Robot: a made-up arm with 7 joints. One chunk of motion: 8 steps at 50 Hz.
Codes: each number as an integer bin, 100 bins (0 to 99) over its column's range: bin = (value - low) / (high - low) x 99, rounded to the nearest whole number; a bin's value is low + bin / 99 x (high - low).
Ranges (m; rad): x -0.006..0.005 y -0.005..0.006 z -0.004..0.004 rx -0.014..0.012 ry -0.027..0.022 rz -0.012..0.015
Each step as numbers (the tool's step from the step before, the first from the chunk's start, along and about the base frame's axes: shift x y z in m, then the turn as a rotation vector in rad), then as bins.
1 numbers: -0.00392 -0.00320 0.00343 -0.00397 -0.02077 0.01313
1 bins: 19 16 92 38 13 92
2 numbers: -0.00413 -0.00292 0.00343 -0.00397 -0.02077 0.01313
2 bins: 17 19 92 38 13 92
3 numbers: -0.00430 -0.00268 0.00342 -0.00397 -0.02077 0.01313
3 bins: 15 21 92 38 13 92
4 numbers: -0.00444 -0.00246 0.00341 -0.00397 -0.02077 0.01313
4 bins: 14 23 92 38 13 92
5 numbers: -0.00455 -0.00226 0.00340 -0.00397 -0.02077 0.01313
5 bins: 13 25 92 38 13 92
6 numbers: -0.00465 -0.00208 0.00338 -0.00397 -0.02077 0.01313
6 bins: 12 26 91 38 13 92
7 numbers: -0.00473 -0.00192 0.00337 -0.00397 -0.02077 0.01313
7 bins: 11 28 91 38 13 92
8 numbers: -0.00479 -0.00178 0.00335 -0.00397 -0.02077 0.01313
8 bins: 11 29 91 38 13 92
